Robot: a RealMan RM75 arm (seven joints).
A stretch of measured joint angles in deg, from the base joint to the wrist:
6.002 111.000 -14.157 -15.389 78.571 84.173 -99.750
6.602 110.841 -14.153 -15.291 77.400 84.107 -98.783
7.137 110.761 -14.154 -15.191 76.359 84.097 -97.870
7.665 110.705 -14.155 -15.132 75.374 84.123 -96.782
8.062 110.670 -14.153 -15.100 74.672 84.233 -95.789
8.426 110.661 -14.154 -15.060 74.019 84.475 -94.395
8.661 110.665 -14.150 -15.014 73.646 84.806 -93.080
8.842 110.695 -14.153 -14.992 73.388 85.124 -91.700
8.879 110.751 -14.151 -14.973 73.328 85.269 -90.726
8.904 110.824 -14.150 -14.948 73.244 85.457 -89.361
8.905 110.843 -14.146 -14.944 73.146 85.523 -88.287
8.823 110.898 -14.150 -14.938 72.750 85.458 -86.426
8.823 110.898 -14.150 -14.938 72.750 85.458 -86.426
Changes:
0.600 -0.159 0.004 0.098 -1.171 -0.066 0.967
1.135 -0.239 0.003 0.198 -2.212 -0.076 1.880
1.663 -0.295 0.002 0.257 -3.197 -0.050 2.968
2.060 -0.330 0.004 0.289 -3.899 0.060 3.961
2.424 -0.339 0.003 0.329 -4.552 0.302 5.355
2.659 -0.335 0.007 0.375 -4.925 0.633 6.670
2.840 -0.305 0.004 0.397 -5.183 0.951 8.050
2.877 -0.249 0.006 0.416 -5.243 1.096 9.024
2.902 -0.176 0.007 0.441 -5.327 1.284 10.389
2.903 -0.157 0.011 0.445 -5.425 1.350 11.463
2.821 -0.102 0.007 0.451 -5.821 1.285 13.324
2.821 -0.102 0.007 0.451 -5.821 1.285 13.324

